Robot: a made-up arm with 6 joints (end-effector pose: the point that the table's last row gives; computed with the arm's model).
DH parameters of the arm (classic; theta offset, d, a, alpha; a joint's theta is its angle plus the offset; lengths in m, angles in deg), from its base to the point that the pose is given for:
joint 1: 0 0.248 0 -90
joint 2: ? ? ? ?
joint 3: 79.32 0 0.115 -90
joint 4: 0 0.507 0 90
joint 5: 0 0 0.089 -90
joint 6: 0 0.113 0 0
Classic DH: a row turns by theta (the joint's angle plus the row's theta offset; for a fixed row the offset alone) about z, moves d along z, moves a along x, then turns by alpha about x.
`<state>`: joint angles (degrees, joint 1 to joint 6).
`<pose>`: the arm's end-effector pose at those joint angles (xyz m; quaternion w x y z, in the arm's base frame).
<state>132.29 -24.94 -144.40 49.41 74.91 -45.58</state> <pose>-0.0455 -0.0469 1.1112 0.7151 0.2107 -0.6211 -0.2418</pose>
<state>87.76 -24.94 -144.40 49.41 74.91 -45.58</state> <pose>-0.0654 -0.0016 1.1112 0.5702 -0.0403 -0.6546 -0.4947</pose>
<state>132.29 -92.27 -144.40 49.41 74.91 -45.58</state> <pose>0.4887 -0.6343 0.5769 0.7404 0.3784 -0.1511 -0.5345</pose>
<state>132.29 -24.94 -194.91 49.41 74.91 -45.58</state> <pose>0.2917 -0.4177 0.9286 0.7585 0.3469 -0.2801 -0.4752</pose>
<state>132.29 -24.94 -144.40 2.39 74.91 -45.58</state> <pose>-0.0197 0.0163 1.1056 0.5166 -0.0015 -0.6792 -0.5214</pose>
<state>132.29 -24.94 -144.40 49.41 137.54 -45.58</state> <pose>-0.0838 -0.0680 0.9682 0.3067 0.3575 -0.8805 -0.0527</pose>
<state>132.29 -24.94 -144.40 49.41 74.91 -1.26</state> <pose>-0.0455 -0.0469 1.1112 0.7535 -0.0391 -0.6547 0.0458</pose>
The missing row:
joint 2: -79.32 0 0.2483 0
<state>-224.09 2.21 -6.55 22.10 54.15 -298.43</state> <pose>-0.1414 0.1163 -0.1475 0.4227 0.8104 0.4046 -0.0297</pose>
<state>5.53 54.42 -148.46 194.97 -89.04 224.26</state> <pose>0.6379 0.0915 0.3865 0.1363 -0.9357 0.3251 0.0156</pose>
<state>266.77 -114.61 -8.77 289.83 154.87 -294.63</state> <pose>-0.1258 -0.0823 0.4913 0.3116 -0.2808 -0.8546 -0.3061</pose>
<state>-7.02 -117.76 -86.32 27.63 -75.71 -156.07</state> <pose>-0.6345 0.0167 0.4902 0.5872 -0.0980 -0.7436 0.3046</pose>
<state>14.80 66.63 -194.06 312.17 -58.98 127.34</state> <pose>0.4587 0.2306 0.7671 0.7894 -0.2504 -0.2286 -0.5118</pose>
